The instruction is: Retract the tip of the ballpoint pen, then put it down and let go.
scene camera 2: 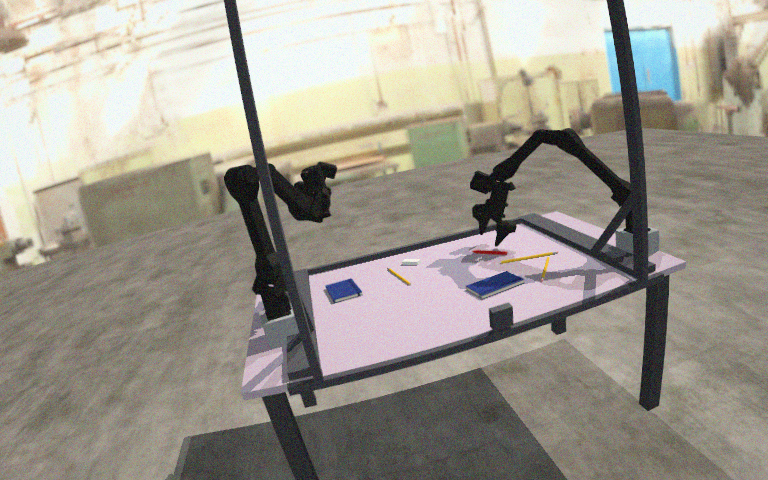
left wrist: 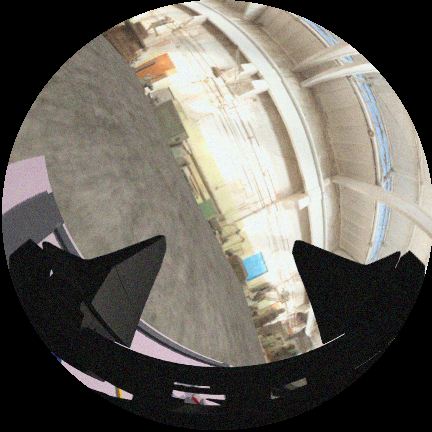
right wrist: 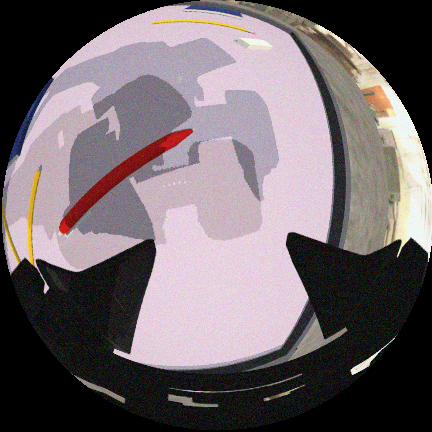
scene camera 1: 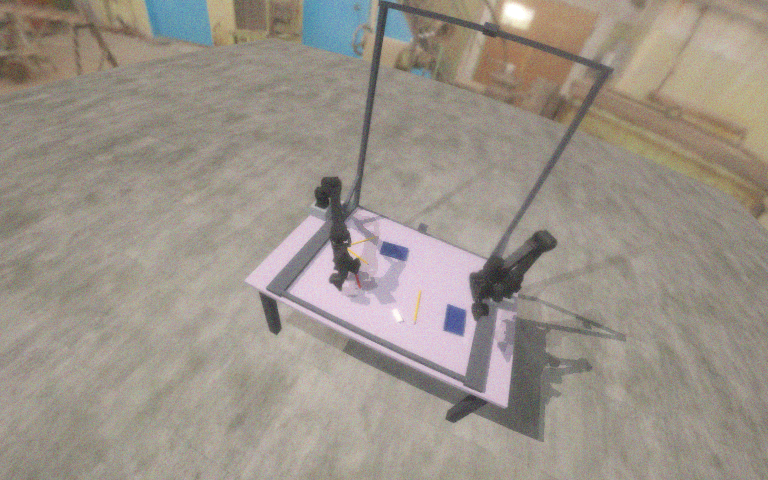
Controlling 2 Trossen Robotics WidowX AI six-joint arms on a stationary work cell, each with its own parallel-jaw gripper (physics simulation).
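Where they show: left gripper, fingertip midpoint: [left wrist: 231, 245] [scene camera 1: 475, 311]; right gripper, fingertip midpoint: [scene camera 2: 488, 240] [right wrist: 221, 243] [scene camera 1: 343, 285]; left arm's base, origin of the base link: [scene camera 2: 278, 313]; right arm's base, origin of the base link: [scene camera 1: 322, 204].
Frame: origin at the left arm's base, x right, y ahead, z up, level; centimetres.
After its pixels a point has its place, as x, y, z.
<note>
A red ballpoint pen [scene camera 1: 357, 280] @[-14.3, 70.1, -5.9] [scene camera 2: 489, 252] @[-12.1, 70.6, -6.3] [right wrist: 117, 175] @[-13.1, 70.7, -5.9] lies flat on the pale table [scene camera 1: 430, 356] @[-39.7, 30.6, -6.9] [scene camera 2: 362, 345] @[18.2, 16.5, -7.0]. In the right wrist view it slants from lower left to upper centre, its tapered red end at the upper right and a small pale part at the lower left end. I cannot tell whether its writing tip is out. My right gripper [scene camera 2: 489, 237] @[-19.8, 75.2, -5.0] [right wrist: 221, 243] @[-19.8, 75.2, -5.0] is open and empty, pointing down a little above the table close to the pen; the pen is not between the fingers. My left gripper [left wrist: 231, 245] @[-34.8, 24.9, 24.6] is open and empty, raised far from the pen.
A white eraser [scene camera 1: 397, 315] @[-26.1, 47.9, -5.8] [scene camera 2: 410, 262] @[-25.1, 47.3, -6.1] [right wrist: 254, 44] @[-25.3, 49.8, -5.9] lies near a yellow pencil [scene camera 1: 417, 306] @[-18.2, 40.0, -6.3] [scene camera 2: 398, 276] @[-17.1, 39.7, -6.5]. Two more pencils [scene camera 2: 528, 258] @[1.9, 76.5, -6.7] [scene camera 2: 545, 268] @[13.4, 74.5, -6.4] lie by the pen. Two blue notebooks [scene camera 2: 494, 284] @[12.6, 56.9, -5.8] [scene camera 2: 343, 290] @[-17.5, 21.7, -5.8] lie on the table. A dark frame [scene camera 1: 370, 113] @[39.2, 87.2, 51.0] rises over it.
</note>
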